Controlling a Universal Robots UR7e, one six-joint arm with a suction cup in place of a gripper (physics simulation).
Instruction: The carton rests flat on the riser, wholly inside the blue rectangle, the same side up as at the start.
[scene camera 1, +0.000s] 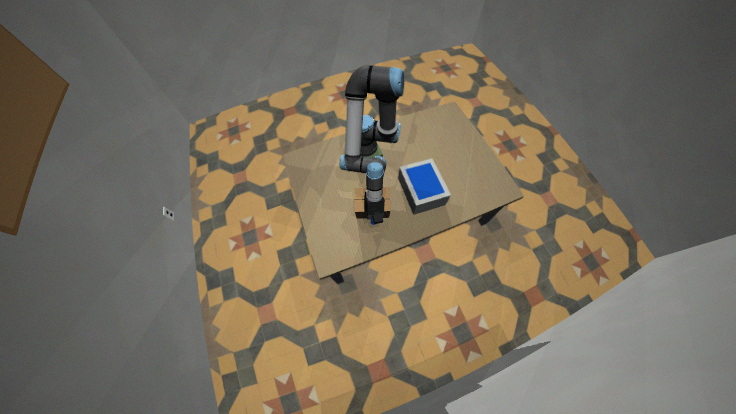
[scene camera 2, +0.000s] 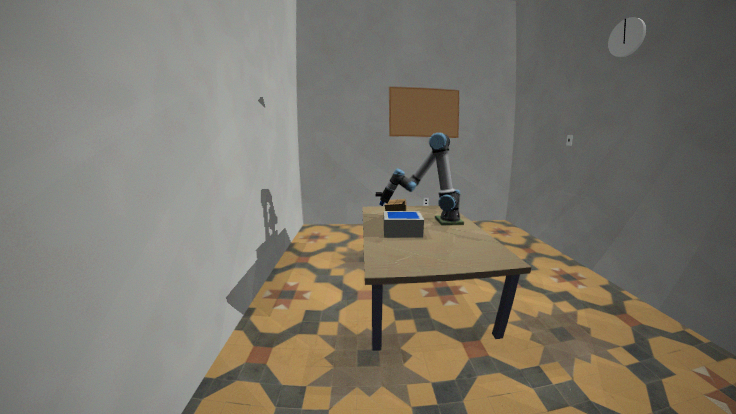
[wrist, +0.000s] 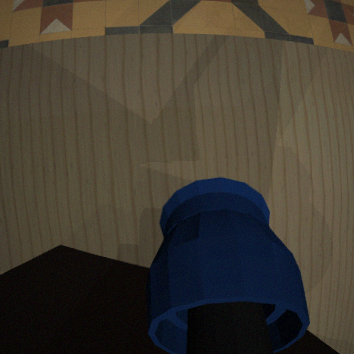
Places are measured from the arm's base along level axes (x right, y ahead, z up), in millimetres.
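Pixels of known places: hand, tool point: (scene camera 1: 373, 222) (scene camera 2: 381, 204) (wrist: 214, 225); arm's base, link origin: (scene camera 1: 365, 147) (scene camera 2: 450, 218).
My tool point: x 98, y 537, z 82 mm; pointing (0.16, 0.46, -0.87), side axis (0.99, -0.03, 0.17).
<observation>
Ahead of a thing's pixels: the offset from my tool point to its top centre. Level surfaces: height alone.
The brown carton @(dx -27, dy -121, dz +39 mm) (scene camera 1: 360, 207) (scene camera 2: 395, 204) sits on the table, left of the riser in scene camera 1 and behind it in scene camera 2. The arm hides its middle in scene camera 1. The riser @(dx -331, dy -149, dz +13 mm) (scene camera 1: 430, 203) (scene camera 2: 403, 227) is a grey box with a pale top rim. The blue rectangle @(dx -331, dy -149, dz +13 mm) (scene camera 1: 425, 180) (scene camera 2: 402, 215) on its top is bare. My suction gripper (scene camera 1: 373, 222) (scene camera 2: 381, 203) (wrist: 216, 186) is tilted at the carton's front side, with nothing seen on its blue cup. A dark shape, apparently the carton (wrist: 75, 300), lies behind the cup in the wrist view.
The wooden table @(dz -107 mm) (scene camera 1: 478, 175) (scene camera 2: 442, 257) (wrist: 100, 125) bears everything. Its front edge lies beyond the cup. The arm's base (scene camera 1: 368, 149) (scene camera 2: 450, 213) stands at the back of the table in scene camera 1. Walls stand around the tiled floor.
</observation>
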